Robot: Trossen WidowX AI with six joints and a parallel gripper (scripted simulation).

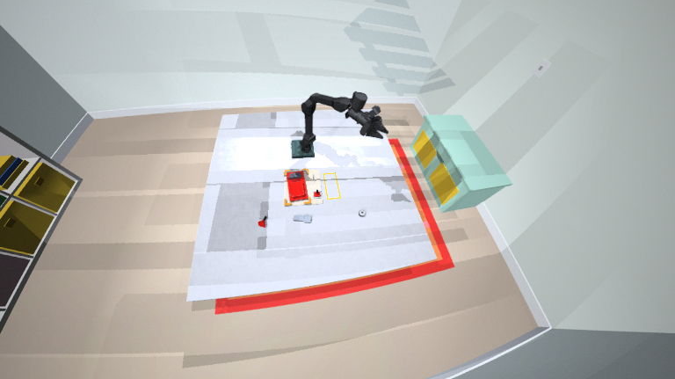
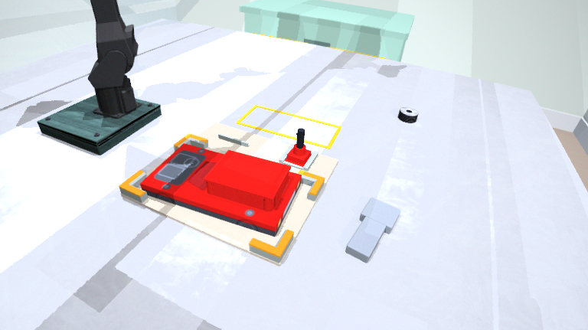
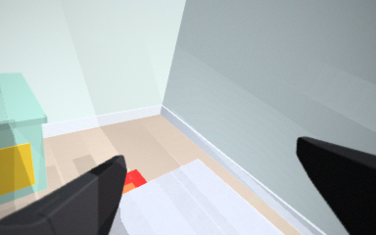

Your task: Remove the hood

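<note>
My gripper tip is now 30 mm past the red hood, 420 mm to the left of it and 430 mm above it. Also, from my gripper tip: black wheel (180 mm ahead, 70 mm to the right, 460 mm below); small base (310 mm to the right, 440 mm below).
</note>
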